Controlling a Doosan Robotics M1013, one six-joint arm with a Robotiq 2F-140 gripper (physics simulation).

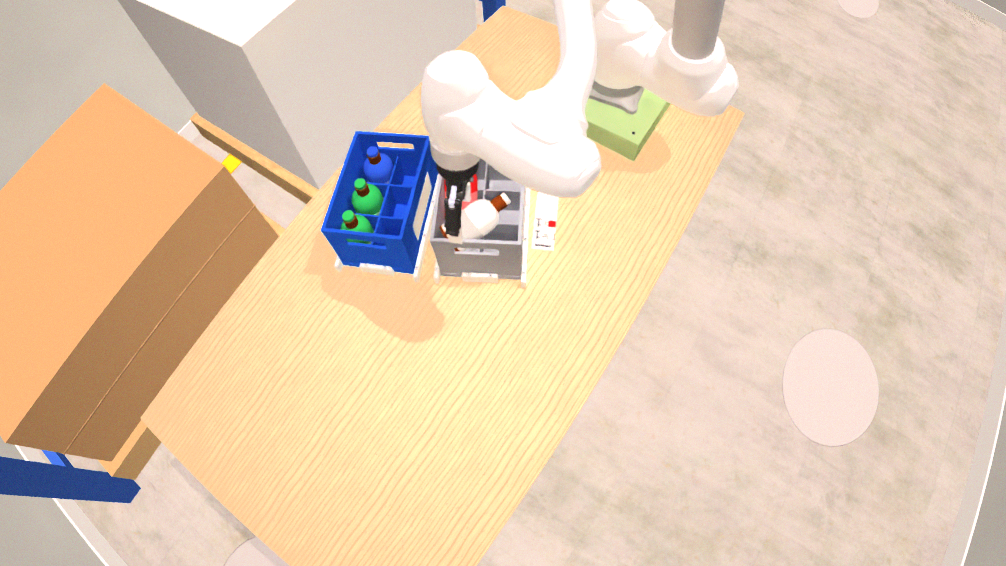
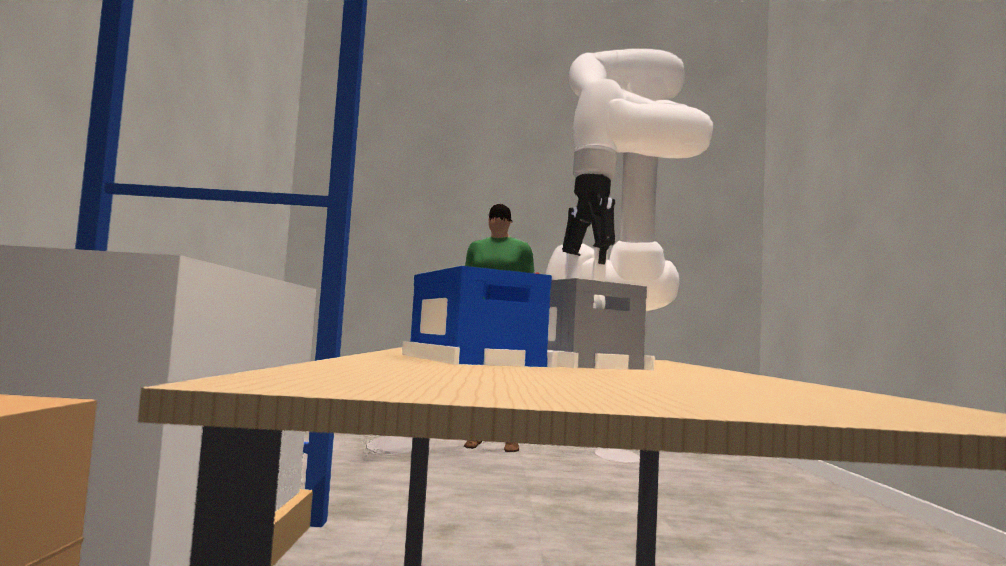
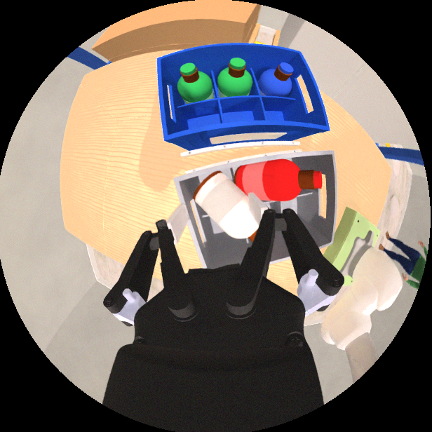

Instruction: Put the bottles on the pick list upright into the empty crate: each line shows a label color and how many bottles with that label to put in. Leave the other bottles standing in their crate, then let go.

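Frame: origin at the arm's base, x ahead, y left, z up, level; millimetres.
Where they show: gripper, fingertip midpoint: point(image 1: 460, 220); arm's base at its link origin: point(image 1: 613, 83).
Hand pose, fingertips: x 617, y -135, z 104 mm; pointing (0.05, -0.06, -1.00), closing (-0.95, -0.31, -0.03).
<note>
Things, the pixels of their top centre, and the offset from my fingertips. "*": a spot on its surface instead. Level surfaces: height alone.
- grey crate at its top centre: point(image 1: 480, 186) point(image 2: 572, 284) dx -92, dy +1, dz +2 mm
- white bottle at its top centre: point(image 1: 477, 209) dx -38, dy +20, dz +0 mm
- red bottle at a spot on its surface: point(image 1: 472, 184) * dx -100, dy -24, dz -18 mm
- blue crate at its top centre: point(image 2: 478, 274) point(image 1: 376, 180) dx -12, dy -218, dz +2 mm
- blue bottle at its top centre: point(image 1: 372, 150) dx -87, dy -283, dz -10 mm
- pick list at its top centre: point(image 1: 545, 219) dx -168, dy +126, dz -171 mm
- wooden table at its surface level: dz -173 mm
My gripper point(image 1: 455, 230) point(image 2: 588, 263) point(image 3: 216, 206) is open and empty, pointing down with its fingertips low over the grey crate point(image 1: 481, 263) point(image 2: 610, 336) point(image 3: 321, 231). A white bottle point(image 1: 480, 218) point(image 3: 217, 197) lies tilted across that crate's dividers. A red bottle point(image 1: 472, 184) point(image 3: 280, 180) lies on its side beside it. The blue crate point(image 1: 386, 252) point(image 2: 506, 325) point(image 3: 162, 100) holds two upright green bottles, one point(image 1: 366, 199) point(image 3: 235, 82) in the middle and one point(image 1: 356, 226) point(image 3: 195, 86) at the end, plus a blue bottle point(image 1: 377, 168) point(image 3: 275, 82). The pick list point(image 1: 547, 207) shows a red square; its marks are too small to read.
Both crates stand side by side on the wooden table point(image 1: 422, 394) point(image 2: 562, 394) point(image 3: 110, 135), between white guides. The green robot base plate point(image 1: 622, 133) point(image 3: 345, 235) is nearby. A cardboard box point(image 1: 126, 232) point(image 3: 175, 32) stands beyond the table, and a person point(image 2: 499, 254) stands behind it.
</note>
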